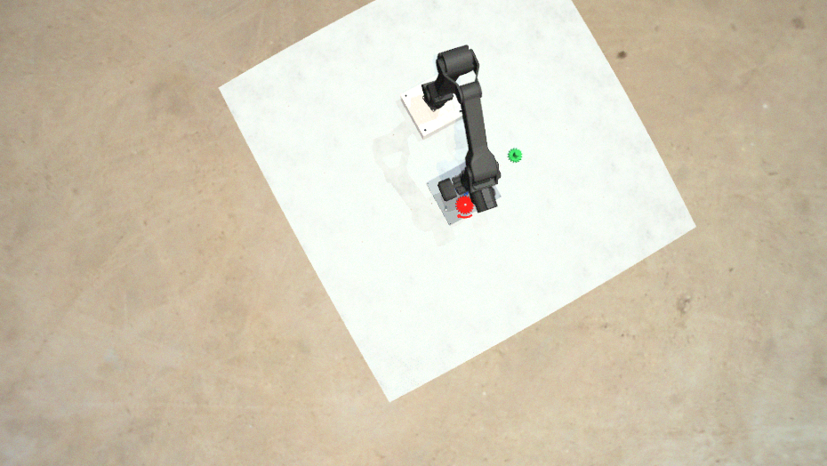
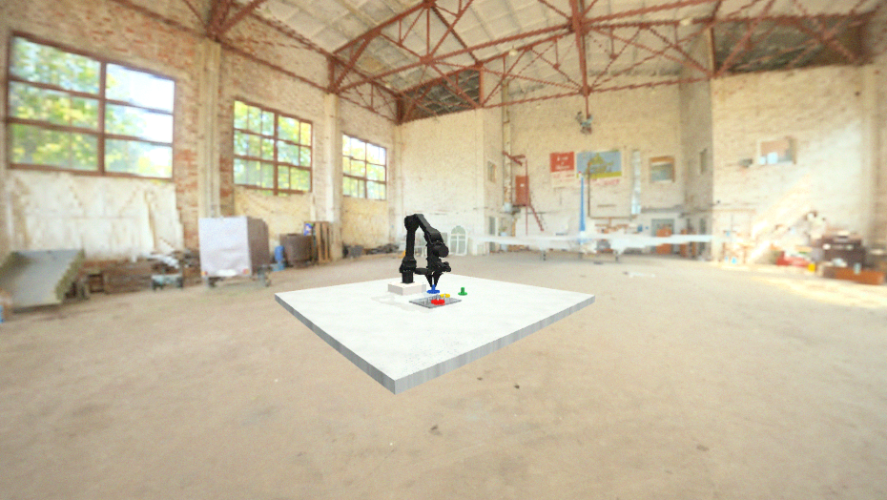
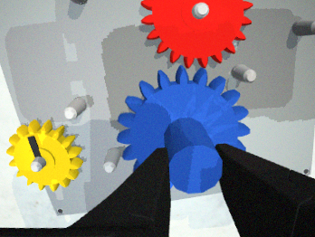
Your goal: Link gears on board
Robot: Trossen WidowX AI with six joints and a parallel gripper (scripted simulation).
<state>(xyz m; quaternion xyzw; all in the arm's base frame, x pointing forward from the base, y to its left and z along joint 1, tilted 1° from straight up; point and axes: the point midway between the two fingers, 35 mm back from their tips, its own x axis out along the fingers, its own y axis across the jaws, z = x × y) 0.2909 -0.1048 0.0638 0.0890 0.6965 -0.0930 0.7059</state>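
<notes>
My gripper tip is now 22 cm to the right of the small green gear, 6 cm above it and 3 cm short of it. The rest, counted from my gripper tip: red gear: 6 cm below, 5 cm ahead, 3 cm to the right; then large blue gear: 1 cm below.
</notes>
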